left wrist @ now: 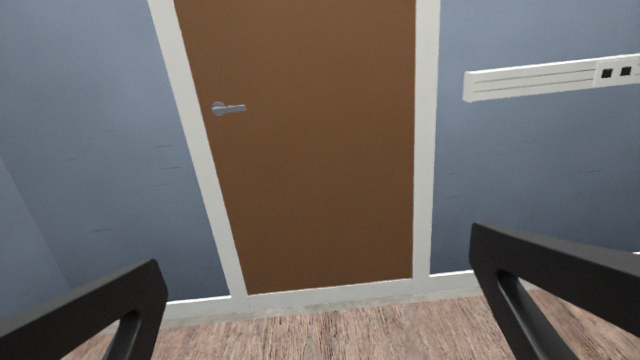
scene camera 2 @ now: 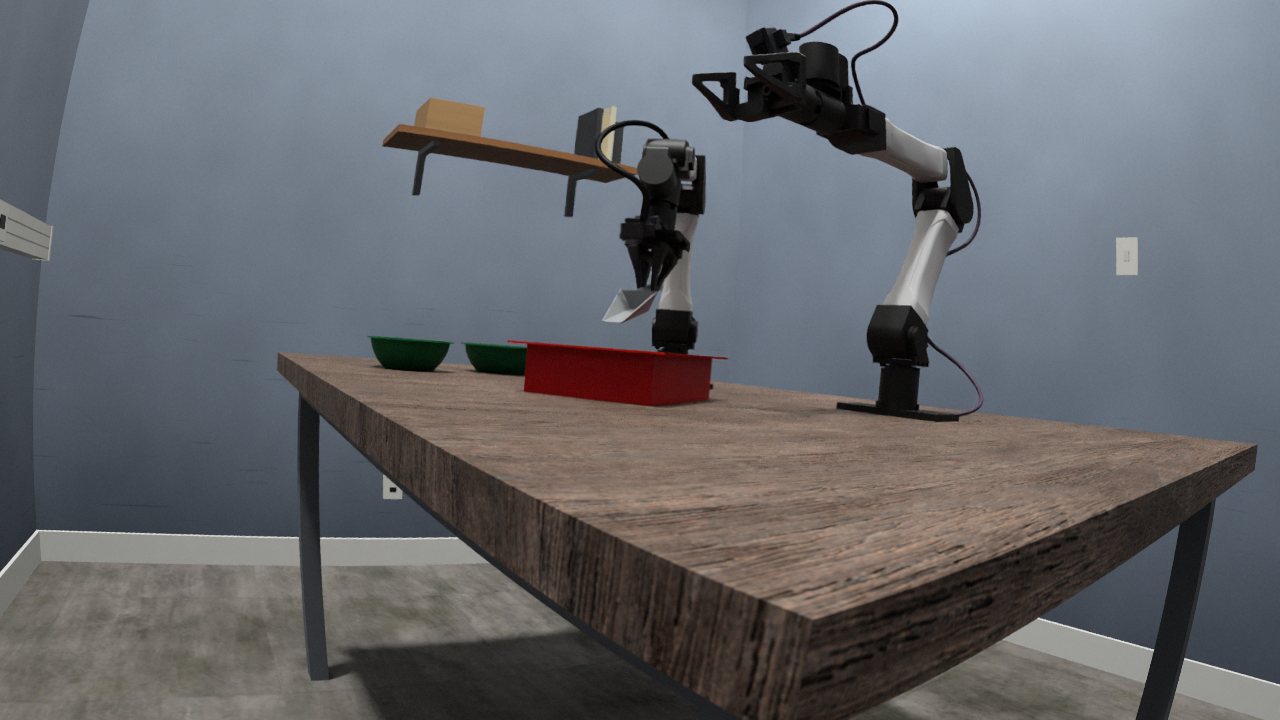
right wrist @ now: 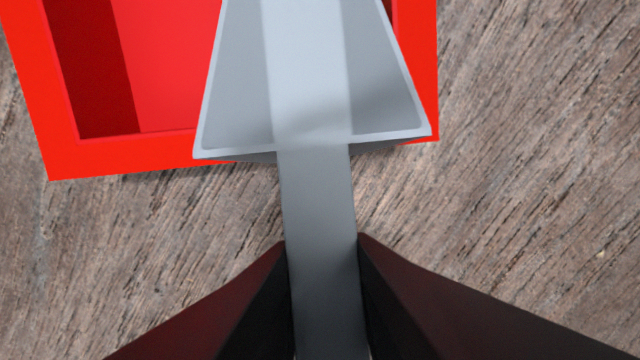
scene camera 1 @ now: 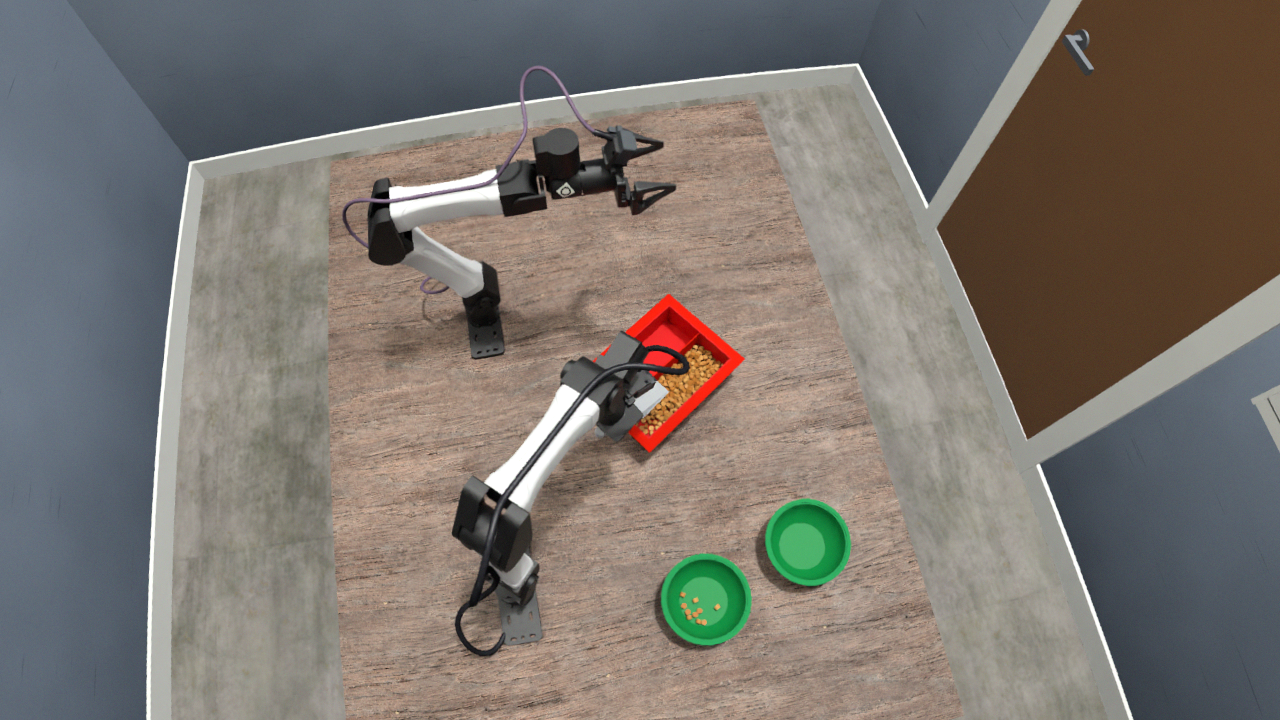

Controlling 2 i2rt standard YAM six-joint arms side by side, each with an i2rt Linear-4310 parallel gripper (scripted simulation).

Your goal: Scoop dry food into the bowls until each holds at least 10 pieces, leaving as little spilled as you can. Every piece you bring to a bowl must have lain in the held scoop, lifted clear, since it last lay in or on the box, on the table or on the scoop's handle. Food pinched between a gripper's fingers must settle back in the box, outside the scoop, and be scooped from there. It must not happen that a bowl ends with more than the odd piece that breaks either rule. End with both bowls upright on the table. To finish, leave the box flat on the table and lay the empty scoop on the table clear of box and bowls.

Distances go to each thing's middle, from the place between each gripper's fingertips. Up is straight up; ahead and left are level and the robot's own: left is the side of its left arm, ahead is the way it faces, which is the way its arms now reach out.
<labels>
Now: right hand 30 mm short of the grey scoop (right wrist: 306, 92), 20 mm to the right of it and 20 mm above it. Also, from my right hand: red box (scene camera 2: 646, 378) (120 mm to the left, 120 mm below, 110 mm ahead).
My left gripper (scene camera 2: 717, 70) is now 360 mm above the red box, 220 mm to the left of it and 40 mm past it. The rest, counted from my left hand: grey scoop (320 mm to the right, 270 mm below, 110 mm behind).
</labels>
